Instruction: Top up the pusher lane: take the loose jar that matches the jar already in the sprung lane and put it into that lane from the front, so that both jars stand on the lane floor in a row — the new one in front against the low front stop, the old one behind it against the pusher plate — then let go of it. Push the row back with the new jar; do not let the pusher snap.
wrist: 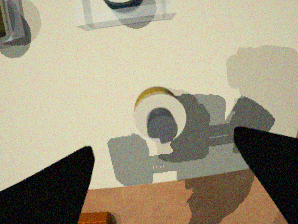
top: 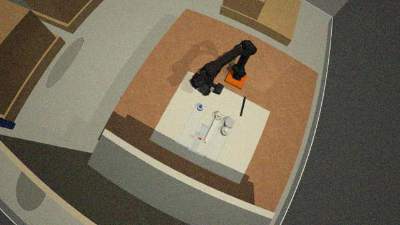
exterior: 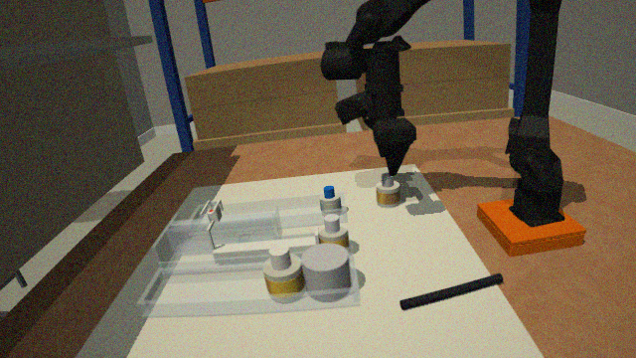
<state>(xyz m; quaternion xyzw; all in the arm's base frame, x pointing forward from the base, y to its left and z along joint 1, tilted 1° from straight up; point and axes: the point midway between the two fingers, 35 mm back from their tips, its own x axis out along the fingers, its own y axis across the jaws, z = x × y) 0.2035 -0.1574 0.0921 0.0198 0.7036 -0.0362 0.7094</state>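
Now: the wide grey cylinder 140 mm ahead of my gripper tip, 210 mm to the left of it and 50 mm below it. Round my gripper tip: black rod 10 mm behind, 270 mm to the left, 70 mm below; pusher plate 230 mm ahead, 90 mm to the left, 30 mm below; yellow-banded jar 200 mm ahead, 210 mm to the left, 40 mm below.
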